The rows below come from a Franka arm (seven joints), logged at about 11 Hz.
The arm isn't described. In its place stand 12 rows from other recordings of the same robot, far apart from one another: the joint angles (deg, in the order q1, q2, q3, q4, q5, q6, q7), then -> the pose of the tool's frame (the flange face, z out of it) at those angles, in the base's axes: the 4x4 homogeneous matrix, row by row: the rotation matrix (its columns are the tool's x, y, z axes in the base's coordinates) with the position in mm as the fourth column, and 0 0 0 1 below.
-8.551 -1.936 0.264 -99.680 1.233 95.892 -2.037 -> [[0.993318, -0.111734, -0.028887, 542.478], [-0.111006, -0.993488, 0.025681, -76.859], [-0.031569, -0.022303, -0.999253, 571.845], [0, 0, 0, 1]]
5.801 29.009 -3.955 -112.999 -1.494 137.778 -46.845 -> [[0.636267, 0.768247, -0.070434, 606.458], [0.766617, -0.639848, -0.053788, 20.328], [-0.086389, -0.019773, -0.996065, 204.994], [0, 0, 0, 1]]
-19.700 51.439 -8.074 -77.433 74.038 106.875 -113.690 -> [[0.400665, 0.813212, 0.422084, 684.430], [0.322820, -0.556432, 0.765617, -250.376], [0.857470, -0.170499, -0.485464, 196.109], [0, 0, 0, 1]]
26.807 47.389 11.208 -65.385 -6.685 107.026 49.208 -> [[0.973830, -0.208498, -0.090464, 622.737], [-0.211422, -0.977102, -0.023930, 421.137], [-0.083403, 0.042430, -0.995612, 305.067], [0, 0, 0, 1]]
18.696 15.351 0.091 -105.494 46.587 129.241 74.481 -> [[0.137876, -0.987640, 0.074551, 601.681], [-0.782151, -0.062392, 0.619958, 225.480], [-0.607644, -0.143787, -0.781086, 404.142], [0, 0, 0, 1]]
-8.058 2.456 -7.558 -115.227 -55.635 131.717 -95.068 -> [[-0.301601, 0.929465, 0.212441, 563.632], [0.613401, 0.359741, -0.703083, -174.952], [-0.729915, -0.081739, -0.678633, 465.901], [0, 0, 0, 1]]
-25.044 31.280 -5.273 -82.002 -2.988 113.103 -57.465 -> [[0.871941, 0.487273, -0.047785, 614.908], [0.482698, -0.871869, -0.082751, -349.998], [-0.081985, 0.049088, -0.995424, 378.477], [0, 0, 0, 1]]
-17.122 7.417 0.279 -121.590 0.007 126.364 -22.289 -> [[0.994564, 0.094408, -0.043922, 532.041], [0.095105, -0.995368, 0.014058, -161.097], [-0.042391, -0.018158, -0.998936, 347.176], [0, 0, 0, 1]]
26.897 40.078 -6.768 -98.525 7.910 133.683 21.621 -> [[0.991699, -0.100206, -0.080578, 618.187], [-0.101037, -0.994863, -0.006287, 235.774], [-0.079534, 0.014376, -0.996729, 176.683], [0, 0, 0, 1]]
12.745 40.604 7.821 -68.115 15.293 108.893 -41.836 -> [[0.575438, 0.812891, -0.089883, 703.001], [0.789032, -0.522887, 0.322519, 254.342], [0.215174, -0.256511, -0.942286, 374.820], [0, 0, 0, 1]]
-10.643 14.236 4.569 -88.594 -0.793 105.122 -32.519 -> [[0.894363, 0.445440, 0.041203, 638.211], [0.445753, -0.895154, 0.001764, -74.118], [0.037669, 0.016789, -0.999149, 511.221], [0, 0, 0, 1]]
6.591 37.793 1.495 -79.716 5.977 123.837 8.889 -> [[0.992928, -0.067591, 0.097600, 729.556], [-0.078854, -0.990046, 0.116578, 103.792], [0.088748, -0.123450, -0.988374, 331.695], [0, 0, 0, 1]]
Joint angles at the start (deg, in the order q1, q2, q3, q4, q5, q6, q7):
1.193 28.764 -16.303 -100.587 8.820 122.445 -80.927
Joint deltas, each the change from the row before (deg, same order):
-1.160 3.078 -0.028 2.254 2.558 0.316 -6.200
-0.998 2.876 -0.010 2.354 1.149 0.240 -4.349
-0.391 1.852 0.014 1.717 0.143 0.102 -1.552
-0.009 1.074 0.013 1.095 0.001 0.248 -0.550
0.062 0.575 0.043 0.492 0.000 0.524 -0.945
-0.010 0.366 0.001 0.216 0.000 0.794 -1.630
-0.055 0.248 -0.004 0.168 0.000 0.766 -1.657
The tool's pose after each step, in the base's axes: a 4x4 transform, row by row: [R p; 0 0 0 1], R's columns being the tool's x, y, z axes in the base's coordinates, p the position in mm. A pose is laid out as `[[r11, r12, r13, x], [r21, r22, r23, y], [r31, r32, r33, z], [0, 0, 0, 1]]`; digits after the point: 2 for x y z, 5 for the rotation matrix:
[[0.40601, 0.90912, -0.09303, 638.98], [0.91387, -0.40381, 0.04220, -160.01], [0.00080, -0.10215, -0.99477, 267.91], [0, 0, 0, 1]]
[[0.35825, 0.92896, -0.09319, 645.63], [0.93356, -0.35523, 0.04772, -171.04], [0.01122, -0.10410, -0.99450, 253.20], [0, 0, 0, 1]]
[[0.33608, 0.93710, -0.09436, 651.14], [0.94180, -0.33348, 0.04254, -175.48], [0.00840, -0.10316, -0.99463, 244.78], [0, 0, 0, 1]]
[[0.32397, 0.94168, -0.09101, 655.76], [0.94605, -0.32195, 0.03648, -175.69], [0.00506, -0.09792, -0.99518, 240.76], [0, 0, 0, 1]]
[[0.30534, 0.94849, -0.08451, 658.71], [0.95224, -0.30375, 0.03135, -174.94], [0.00406, -0.09005, -0.99593, 238.35], [0, 0, 0, 1]]
[[0.27765, 0.95779, -0.07453, 660.69], [0.96067, -0.27652, 0.02532, -175.63], [0.00364, -0.07863, -0.99690, 236.78], [0, 0, 0, 1]]
[[0.25021, 0.96609, -0.06370, 662.39], [0.96819, -0.24945, 0.01965, -176.87], [0.00309, -0.06659, -0.99778, 236.21], [0, 0, 0, 1]]

